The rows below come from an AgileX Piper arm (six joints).
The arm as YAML. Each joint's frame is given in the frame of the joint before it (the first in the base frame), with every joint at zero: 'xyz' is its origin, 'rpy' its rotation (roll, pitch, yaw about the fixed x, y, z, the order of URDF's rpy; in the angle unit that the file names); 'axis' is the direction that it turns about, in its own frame. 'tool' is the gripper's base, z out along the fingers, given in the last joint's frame.
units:
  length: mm
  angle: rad
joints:
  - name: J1
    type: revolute
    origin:
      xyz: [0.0, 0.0, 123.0]
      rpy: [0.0, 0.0, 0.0]
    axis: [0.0, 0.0, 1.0]
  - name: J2
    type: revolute
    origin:
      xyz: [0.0, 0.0, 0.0]
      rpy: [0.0, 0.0, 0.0]
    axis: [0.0, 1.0, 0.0]
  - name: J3
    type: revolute
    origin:
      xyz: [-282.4, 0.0, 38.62]
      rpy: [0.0, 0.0, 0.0]
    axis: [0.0, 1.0, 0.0]
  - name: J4
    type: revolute
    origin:
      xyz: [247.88, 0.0, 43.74]
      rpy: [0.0, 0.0, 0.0]
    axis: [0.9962, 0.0, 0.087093]
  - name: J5
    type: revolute
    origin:
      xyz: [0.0, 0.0, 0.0]
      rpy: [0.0, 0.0, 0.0]
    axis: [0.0, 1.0, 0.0]
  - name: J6
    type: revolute
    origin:
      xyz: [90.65, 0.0, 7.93]
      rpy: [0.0, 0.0, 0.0]
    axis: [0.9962, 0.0, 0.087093]
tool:
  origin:
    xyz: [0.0, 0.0, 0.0]
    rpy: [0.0, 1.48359, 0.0]
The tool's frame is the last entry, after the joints.
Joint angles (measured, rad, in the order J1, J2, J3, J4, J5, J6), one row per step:
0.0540 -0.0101 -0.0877 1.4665 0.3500 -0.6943
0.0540 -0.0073 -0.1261 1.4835 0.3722 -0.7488
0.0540 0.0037 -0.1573 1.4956 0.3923 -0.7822
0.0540 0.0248 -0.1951 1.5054 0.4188 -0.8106
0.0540 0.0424 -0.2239 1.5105 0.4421 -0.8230
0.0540 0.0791 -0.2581 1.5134 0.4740 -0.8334
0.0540 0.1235 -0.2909 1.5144 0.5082 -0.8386
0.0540 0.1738 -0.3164 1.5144 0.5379 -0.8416
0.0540 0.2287 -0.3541 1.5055 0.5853 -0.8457
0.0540 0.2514 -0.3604 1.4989 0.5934 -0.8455
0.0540 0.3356 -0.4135 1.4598 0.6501 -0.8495
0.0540 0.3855 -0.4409 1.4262 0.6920 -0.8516
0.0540 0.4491 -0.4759 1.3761 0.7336 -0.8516
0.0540 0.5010 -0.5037 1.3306 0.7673 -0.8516
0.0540 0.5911 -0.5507 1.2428 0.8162 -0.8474
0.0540 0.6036 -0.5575 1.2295 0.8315 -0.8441
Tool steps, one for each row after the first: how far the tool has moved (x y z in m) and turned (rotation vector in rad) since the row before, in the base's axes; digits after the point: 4 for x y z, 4 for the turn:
-0.0038 0.0017 0.0126 -0.0352 -0.0546 0.0166
-0.0023 0.0016 0.0097 -0.0215 -0.0322 0.0162
-0.0019 0.0021 0.0112 -0.0211 -0.0272 0.0224
-0.0013 0.0019 0.0083 -0.0113 -0.0155 0.0212
0.0009 0.0027 0.0091 -0.0147 -0.0010 0.0293
0.0026 0.0029 0.0082 -0.0129 0.0104 0.0322
0.0050 0.0026 0.0055 -0.0110 0.0244 0.0282
0.0044 0.0039 0.0082 -0.0234 0.0167 0.0436
0.0034 0.0008 0.0004 -0.0088 0.0166 0.0066
0.0096 0.0045 0.0090 -0.0536 0.0311 0.0482
0.0061 0.0031 0.0028 -0.0426 0.0243 0.0358
0.0089 0.0028 0.0027 -0.0568 0.0326 0.0343
0.0076 0.0020 0.0011 -0.0502 0.0287 0.0281
0.0144 0.0022 -0.0001 -0.0909 0.0548 0.0402
0.0015 0.0007 -0.0003 -0.0123 0.0124 0.0132

